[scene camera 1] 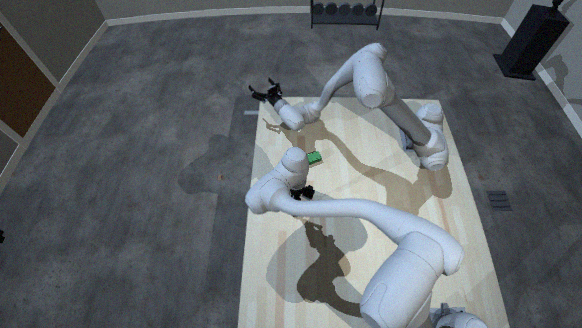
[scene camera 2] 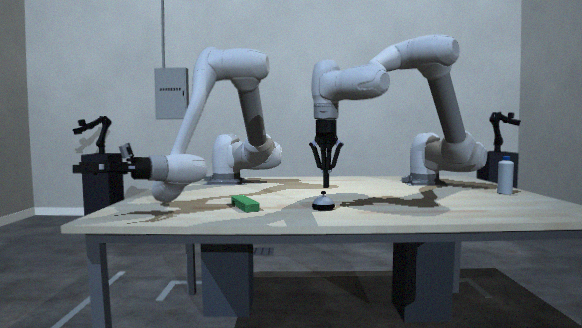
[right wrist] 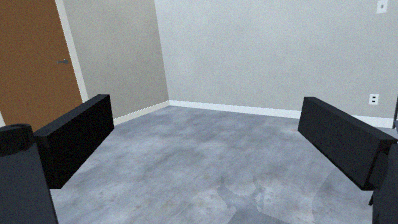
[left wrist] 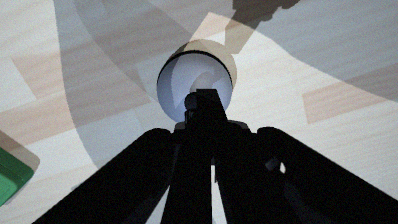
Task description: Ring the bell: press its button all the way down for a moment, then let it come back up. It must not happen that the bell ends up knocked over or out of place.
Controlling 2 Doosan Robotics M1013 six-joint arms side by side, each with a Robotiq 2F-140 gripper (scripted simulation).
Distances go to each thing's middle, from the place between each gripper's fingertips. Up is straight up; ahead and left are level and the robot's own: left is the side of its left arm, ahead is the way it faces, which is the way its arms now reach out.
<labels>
I see my left gripper (scene camera 2: 326, 187) 70 mm above the bell (left wrist: 185, 72) and 10 mm to the left of it.
Now: right hand (scene camera 2: 75, 167) 290 mm past the bell, 760 mm to the right of it and 140 mm above it.
</labels>
